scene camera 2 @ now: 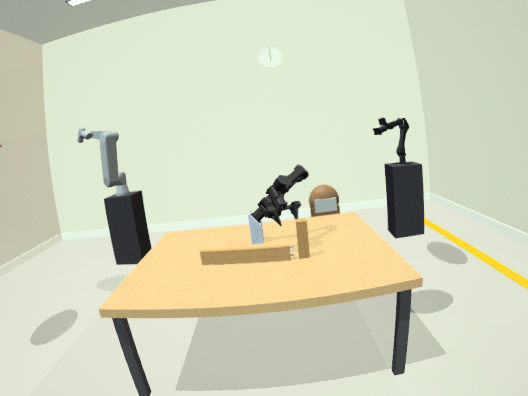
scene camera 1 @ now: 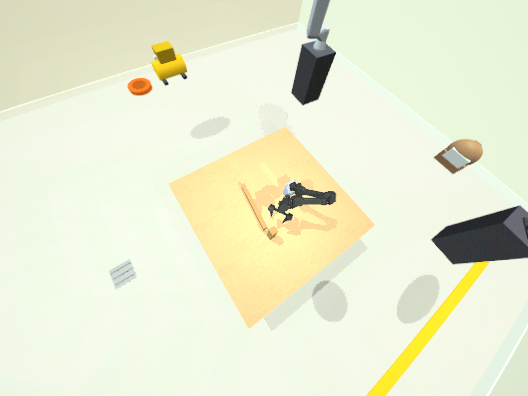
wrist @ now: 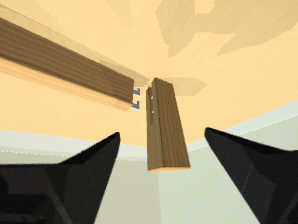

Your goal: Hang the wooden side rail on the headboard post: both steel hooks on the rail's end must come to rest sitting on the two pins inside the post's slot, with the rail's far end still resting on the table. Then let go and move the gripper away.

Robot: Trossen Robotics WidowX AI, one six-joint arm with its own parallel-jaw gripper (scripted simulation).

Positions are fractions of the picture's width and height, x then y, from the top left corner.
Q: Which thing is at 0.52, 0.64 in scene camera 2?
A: A wooden side rail.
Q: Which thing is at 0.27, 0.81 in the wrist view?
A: My gripper.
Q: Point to a headboard post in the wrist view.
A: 0.56, 0.66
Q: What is my gripper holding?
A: Nothing.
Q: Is my gripper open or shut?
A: Open.
